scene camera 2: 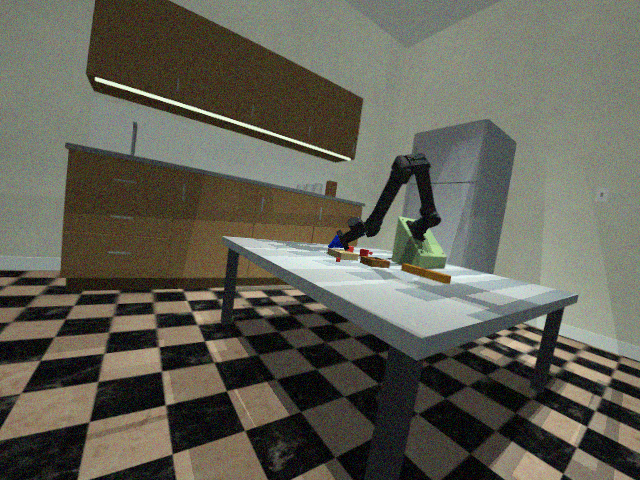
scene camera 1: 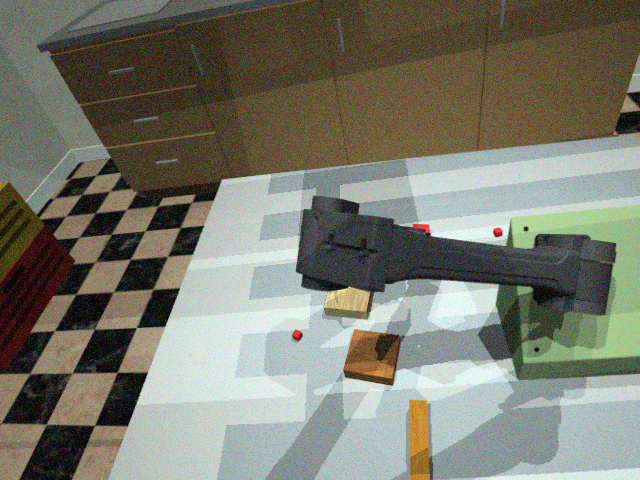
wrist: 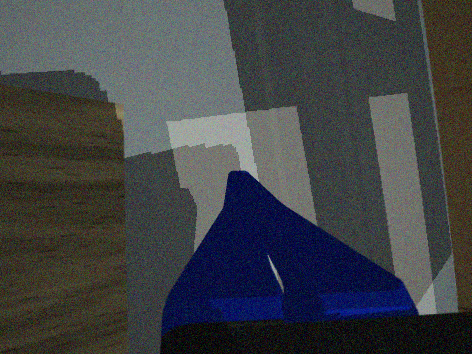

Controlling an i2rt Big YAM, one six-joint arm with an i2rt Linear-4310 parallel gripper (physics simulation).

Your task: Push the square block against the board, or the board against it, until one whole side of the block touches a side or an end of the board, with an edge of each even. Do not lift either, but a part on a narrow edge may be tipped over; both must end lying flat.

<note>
My gripper (wrist: 236, 183) is shut and touches a pale wooden board (scene camera 1: 351, 303). A square wooden block (scene camera 1: 372, 356) rests on the table.
The pale wooden board shows as well in the wrist view (wrist: 70, 243). The wrist view misses the square wooden block: it is out of frame.
</note>
